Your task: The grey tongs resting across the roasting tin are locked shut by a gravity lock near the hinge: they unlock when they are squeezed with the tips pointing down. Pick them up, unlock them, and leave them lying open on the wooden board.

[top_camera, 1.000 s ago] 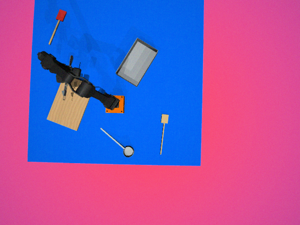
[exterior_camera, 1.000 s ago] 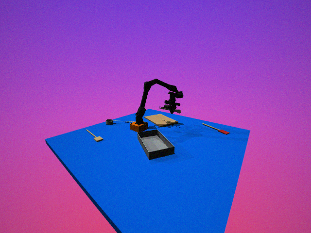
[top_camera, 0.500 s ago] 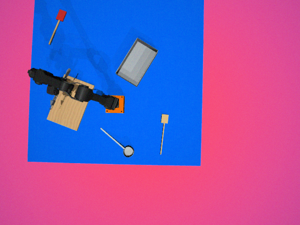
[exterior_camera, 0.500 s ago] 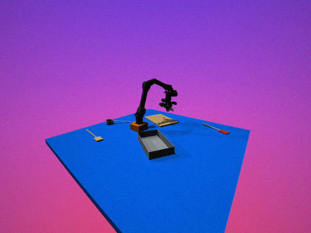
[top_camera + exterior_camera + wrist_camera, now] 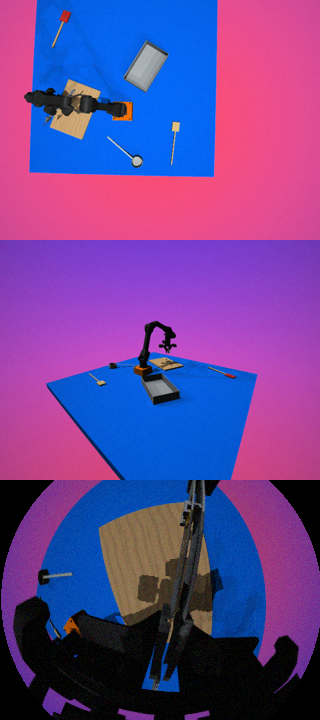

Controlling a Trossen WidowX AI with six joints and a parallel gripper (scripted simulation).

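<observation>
The wooden board lies 3 cm behind my gripper tip and 12 cm below it. Round my gripper tip: roasting tin 26 cm ahead, 50 cm to the right, 10 cm below.
</observation>
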